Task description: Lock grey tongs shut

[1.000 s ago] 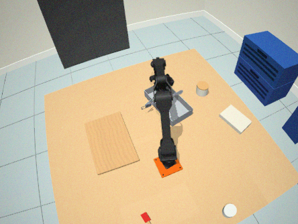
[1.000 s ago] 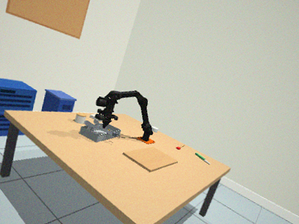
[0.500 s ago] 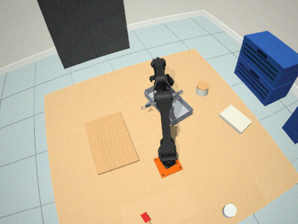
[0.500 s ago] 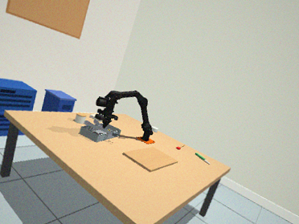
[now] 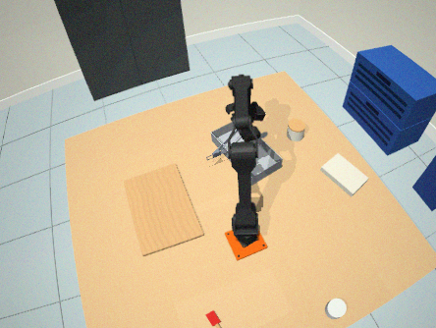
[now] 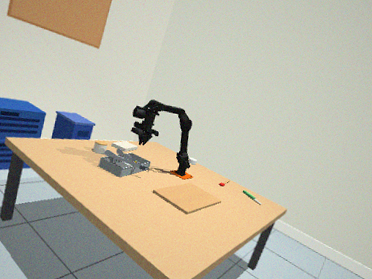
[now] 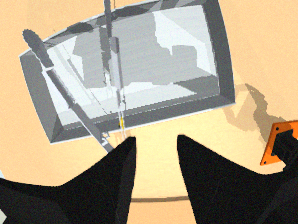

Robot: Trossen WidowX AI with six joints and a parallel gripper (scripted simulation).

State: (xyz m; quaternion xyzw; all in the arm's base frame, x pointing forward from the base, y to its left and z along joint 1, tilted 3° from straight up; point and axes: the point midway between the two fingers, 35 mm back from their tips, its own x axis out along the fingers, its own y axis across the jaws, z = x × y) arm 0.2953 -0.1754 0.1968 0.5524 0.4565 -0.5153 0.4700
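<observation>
The yellow lock piece is 10 cm below my gripper tip, 4 cm ahead of it and 2 cm to the left of it. From my gripper tip the other things lie so: grey roasting tin: 14 cm below, 4 cm to the right, 4 cm ahead; wooden board: 39 cm to the left, 16 cm below, 2 cm behind; tan-topped cylinder: 30 cm to the right, 13 cm below, 1 cm ahead.
</observation>
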